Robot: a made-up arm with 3 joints. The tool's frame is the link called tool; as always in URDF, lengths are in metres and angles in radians. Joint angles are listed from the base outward.
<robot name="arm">
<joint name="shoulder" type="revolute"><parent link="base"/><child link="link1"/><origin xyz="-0.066 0.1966 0.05" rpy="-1.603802 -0.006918 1.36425"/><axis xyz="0 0 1"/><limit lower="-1.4" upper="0.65"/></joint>
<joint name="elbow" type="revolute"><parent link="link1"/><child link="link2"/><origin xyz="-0.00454 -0.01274 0.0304" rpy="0 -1.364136 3.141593"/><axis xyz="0 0 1"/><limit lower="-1.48" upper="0.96"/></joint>
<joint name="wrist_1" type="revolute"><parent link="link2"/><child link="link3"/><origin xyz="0.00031 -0.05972 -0.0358" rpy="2.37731 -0.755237 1.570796"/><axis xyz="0 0 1"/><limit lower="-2.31" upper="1.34"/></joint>
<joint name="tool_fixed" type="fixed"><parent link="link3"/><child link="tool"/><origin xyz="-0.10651 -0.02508 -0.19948" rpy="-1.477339 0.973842 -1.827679"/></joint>
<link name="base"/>
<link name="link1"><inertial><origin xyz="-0.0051 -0.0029 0.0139"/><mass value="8.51"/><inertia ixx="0.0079" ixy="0" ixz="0" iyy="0.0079" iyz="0" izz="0.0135"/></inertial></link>
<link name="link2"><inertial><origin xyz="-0.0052 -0.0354 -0.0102"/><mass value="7.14"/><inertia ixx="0.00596" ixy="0" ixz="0" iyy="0.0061" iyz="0.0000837" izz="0.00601"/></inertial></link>
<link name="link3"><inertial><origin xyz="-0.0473 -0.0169 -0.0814"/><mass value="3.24"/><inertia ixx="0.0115" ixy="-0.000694" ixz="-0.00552" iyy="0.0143" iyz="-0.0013" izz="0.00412"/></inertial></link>
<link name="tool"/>
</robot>
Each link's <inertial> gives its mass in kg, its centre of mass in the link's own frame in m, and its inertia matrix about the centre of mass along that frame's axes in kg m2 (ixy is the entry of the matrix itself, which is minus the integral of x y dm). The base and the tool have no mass. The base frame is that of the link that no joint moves.
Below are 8 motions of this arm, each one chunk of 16 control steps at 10 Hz.
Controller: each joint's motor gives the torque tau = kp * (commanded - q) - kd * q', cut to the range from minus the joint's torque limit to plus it. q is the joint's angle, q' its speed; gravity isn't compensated. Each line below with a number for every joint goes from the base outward.
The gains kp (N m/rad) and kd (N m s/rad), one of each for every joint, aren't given. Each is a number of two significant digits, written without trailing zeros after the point. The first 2 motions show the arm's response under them.
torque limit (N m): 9.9 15 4
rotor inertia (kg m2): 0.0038 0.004 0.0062
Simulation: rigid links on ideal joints. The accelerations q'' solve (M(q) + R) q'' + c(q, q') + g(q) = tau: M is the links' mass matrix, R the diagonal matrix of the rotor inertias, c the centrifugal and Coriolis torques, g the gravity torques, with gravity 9.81 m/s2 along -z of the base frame. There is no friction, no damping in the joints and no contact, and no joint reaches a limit. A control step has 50 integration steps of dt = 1/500 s. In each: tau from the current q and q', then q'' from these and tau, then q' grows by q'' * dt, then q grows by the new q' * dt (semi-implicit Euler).
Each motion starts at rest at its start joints. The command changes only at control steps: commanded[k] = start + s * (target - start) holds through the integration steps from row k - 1 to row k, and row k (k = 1, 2, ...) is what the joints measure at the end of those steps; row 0 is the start. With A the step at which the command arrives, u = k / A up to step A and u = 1 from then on. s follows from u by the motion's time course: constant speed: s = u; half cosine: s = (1 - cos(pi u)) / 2; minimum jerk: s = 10 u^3 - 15 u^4 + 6 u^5; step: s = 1 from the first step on.
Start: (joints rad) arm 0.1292 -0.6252 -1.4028
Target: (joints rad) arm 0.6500 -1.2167 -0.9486
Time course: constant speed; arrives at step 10
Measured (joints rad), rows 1 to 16:
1: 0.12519 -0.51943 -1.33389
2: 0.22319 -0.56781 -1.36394
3: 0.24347 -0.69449 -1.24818
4: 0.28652 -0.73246 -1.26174
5: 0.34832 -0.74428 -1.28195
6: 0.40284 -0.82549 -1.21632
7: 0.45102 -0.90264 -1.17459
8: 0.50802 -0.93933 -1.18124
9: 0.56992 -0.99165 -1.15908
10: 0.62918 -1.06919 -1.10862
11: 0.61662 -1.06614 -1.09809
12: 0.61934 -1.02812 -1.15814
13: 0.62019 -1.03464 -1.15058
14: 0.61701 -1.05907 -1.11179
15: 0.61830 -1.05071 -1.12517
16: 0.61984 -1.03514 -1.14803
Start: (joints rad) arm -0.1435 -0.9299 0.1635
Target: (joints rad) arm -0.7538 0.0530 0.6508
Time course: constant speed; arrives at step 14
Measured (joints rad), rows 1 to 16:
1: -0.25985 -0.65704 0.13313
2: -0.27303 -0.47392 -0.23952
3: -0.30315 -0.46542 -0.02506
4: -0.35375 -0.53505 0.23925
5: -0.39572 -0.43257 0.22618
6: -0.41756 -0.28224 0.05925
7: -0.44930 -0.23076 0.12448
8: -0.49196 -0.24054 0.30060
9: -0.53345 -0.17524 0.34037
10: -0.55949 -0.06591 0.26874
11: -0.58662 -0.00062 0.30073
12: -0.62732 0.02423 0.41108
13: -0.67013 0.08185 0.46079
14: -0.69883 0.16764 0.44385
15: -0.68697 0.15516 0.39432
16: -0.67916 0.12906 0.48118
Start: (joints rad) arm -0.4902 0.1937 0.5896
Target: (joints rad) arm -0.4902 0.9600 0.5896
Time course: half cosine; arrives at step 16
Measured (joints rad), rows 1 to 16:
1: -0.48891 0.25604 0.41219
2: -0.47294 0.34273 0.30023
3: -0.46886 0.32681 0.39592
4: -0.49081 0.33184 0.49625
5: -0.49896 0.41672 0.42945
6: -0.48127 0.50358 0.37396
7: -0.47812 0.54309 0.43159
8: -0.49949 0.58784 0.48385
9: -0.50936 0.66707 0.45947
10: -0.49825 0.73994 0.44069
11: -0.49765 0.78404 0.47214
12: -0.51421 0.82254 0.49850
13: -0.52105 0.86686 0.49154
14: -0.51361 0.89893 0.48457
15: -0.51298 0.90951 0.49576
16: -0.52080 0.90762 0.50504

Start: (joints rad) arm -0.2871 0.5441 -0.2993
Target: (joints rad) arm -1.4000 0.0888 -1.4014
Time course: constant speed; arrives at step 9
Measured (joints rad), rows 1 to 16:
1: -0.39000 0.46769 -0.43395
2: -0.57690 0.40898 -0.53368
3: -0.65919 0.38186 -0.65238
4: -0.69449 0.35861 -0.72955
5: -0.78302 0.30245 -0.80771
6: -0.90867 0.25057 -0.92010
7: -1.01096 0.21939 -1.04345
8: -1.09322 0.17940 -1.13523
9: -1.18724 0.12392 -1.22235
10: -1.23049 0.12551 -1.25060
11: -1.17763 0.15567 -1.21913
12: -1.13557 0.15078 -1.16906
13: -1.15461 0.13403 -1.17786
14: -1.18712 0.14073 -1.22239
15: -1.18646 0.14831 -1.22823
16: -1.16617 0.14218 -1.19424

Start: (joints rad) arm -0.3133 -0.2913 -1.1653
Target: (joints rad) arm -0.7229 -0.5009 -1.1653
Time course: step
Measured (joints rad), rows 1 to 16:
1: -0.61023 -0.34085 -1.00403
2: -0.75334 -0.45817 -1.19134
3: -0.65750 -0.36444 -1.07783
4: -0.53970 -0.32445 -1.04659
5: -0.61026 -0.37634 -1.06936
6: -0.67285 -0.39835 -1.10576
7: -0.63203 -0.36546 -1.08726
8: -0.59528 -0.35611 -1.06438
9: -0.62023 -0.37617 -1.07351
10: -0.64120 -0.37932 -1.09015
11: -0.62609 -0.36773 -1.08392
12: -0.61403 -0.36732 -1.07233
13: -0.62324 -0.37380 -1.07677
14: -0.63013 -0.37314 -1.08474
15: -0.62453 -0.36980 -1.08121
16: -0.62059 -0.37066 -1.07593

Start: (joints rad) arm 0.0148 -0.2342 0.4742
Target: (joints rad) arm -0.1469 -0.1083 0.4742
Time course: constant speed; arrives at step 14
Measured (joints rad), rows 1 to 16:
1: -0.08729 -0.10758 0.30139
2: -0.11241 -0.02169 0.06277
3: -0.08998 -0.07292 0.22006
4: -0.10255 -0.13629 0.37991
5: -0.12639 -0.08403 0.29191
6: -0.12678 -0.02484 0.16634
7: -0.13514 -0.04406 0.22608
8: -0.15015 -0.07647 0.31943
9: -0.15873 -0.05027 0.28560
10: -0.16496 -0.01314 0.21588
11: -0.17576 -0.01635 0.23941
12: -0.18717 -0.03098 0.29176
13: -0.19607 -0.01598 0.27994
14: -0.20408 0.00810 0.24252
15: -0.20374 0.00213 0.24559
16: -0.20112 -0.01170 0.28157

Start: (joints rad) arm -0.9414 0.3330 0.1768
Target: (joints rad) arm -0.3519 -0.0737 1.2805
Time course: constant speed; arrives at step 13
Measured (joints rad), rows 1 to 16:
1: -0.81064 0.34344 0.16182
2: -0.68213 0.34449 0.20162
3: -0.70311 0.28737 0.30038
4: -0.71971 0.24134 0.41297
5: -0.64849 0.23103 0.45440
6: -0.59206 0.22462 0.47940
7: -0.57549 0.18866 0.56807
8: -0.54735 0.14671 0.67984
9: -0.50465 0.12796 0.74276
10: -0.46538 0.11389 0.78952
11: -0.42841 0.08251 0.87900
12: -0.39376 0.04782 0.98679
13: -0.35633 0.02468 1.07127
14: -0.36666 0.03016 1.05814
15: -0.36643 0.04549 1.01656
16: -0.35875 0.04037 1.02042

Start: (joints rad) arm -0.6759 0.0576 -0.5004
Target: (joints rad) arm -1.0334 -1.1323 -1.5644
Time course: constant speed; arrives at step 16
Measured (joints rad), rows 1 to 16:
1: -0.61871 0.04788 -0.58068
2: -0.59579 -0.00301 -0.64563
3: -0.65547 -0.10575 -0.68107
4: -0.69447 -0.17858 -0.74358
5: -0.68599 -0.21846 -0.81431
6: -0.69212 -0.28337 -0.86542
7: -0.72814 -0.36866 -0.91360
8: -0.75642 -0.43695 -0.97709
9: -0.76932 -0.49526 -1.03859
10: -0.79006 -0.56710 -1.09051
11: -0.82259 -0.64580 -1.14659
12: -0.85257 -0.71794 -1.20865
13: -0.87880 -0.78879 -1.26715
14: -0.91057 -0.86591 -1.32467
15: -0.94812 -0.94633 -1.38662
16: -0.98617 -1.02626 -1.44945

